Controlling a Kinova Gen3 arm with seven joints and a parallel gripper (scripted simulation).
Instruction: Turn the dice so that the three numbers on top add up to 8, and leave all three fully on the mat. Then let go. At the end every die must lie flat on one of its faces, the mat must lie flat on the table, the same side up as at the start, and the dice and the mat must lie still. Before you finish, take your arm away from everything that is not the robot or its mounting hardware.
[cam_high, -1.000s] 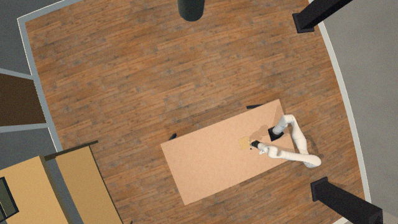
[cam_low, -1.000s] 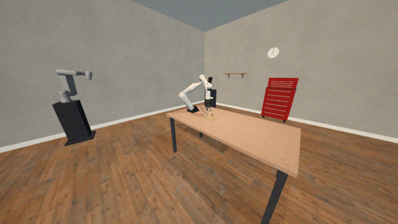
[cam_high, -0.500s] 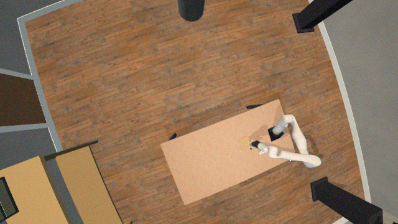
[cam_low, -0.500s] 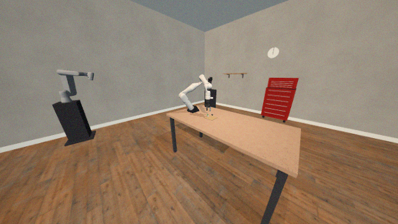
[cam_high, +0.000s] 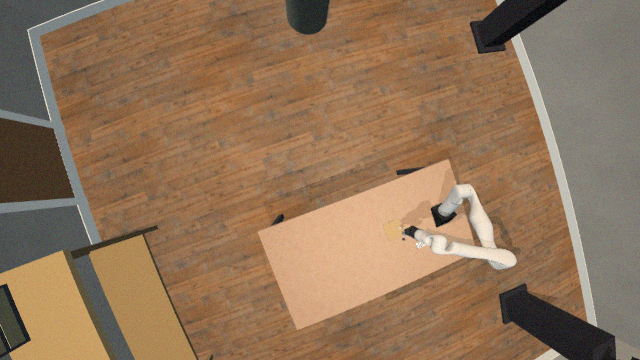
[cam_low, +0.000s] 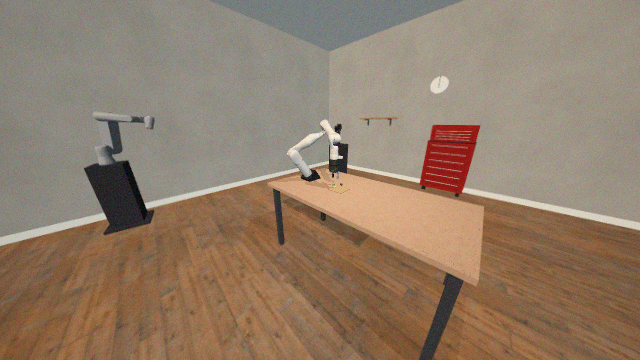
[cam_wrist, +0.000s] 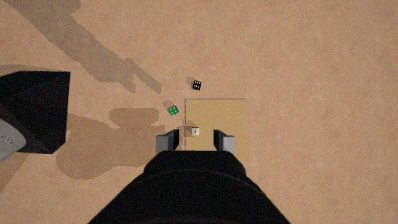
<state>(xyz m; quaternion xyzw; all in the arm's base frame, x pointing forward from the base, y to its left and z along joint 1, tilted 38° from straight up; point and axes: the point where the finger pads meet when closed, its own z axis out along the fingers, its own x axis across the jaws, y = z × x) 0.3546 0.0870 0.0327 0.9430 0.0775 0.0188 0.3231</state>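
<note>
The black die is 1 cm behind my hand, 10 cm to the left of it and 11 cm below it. From my hand the other things lie so: green die: 6 cm behind, 4 cm to the left, 11 cm below; then tan mat: 5 cm ahead, 11 cm below; then white die: 10 cm below.
</note>
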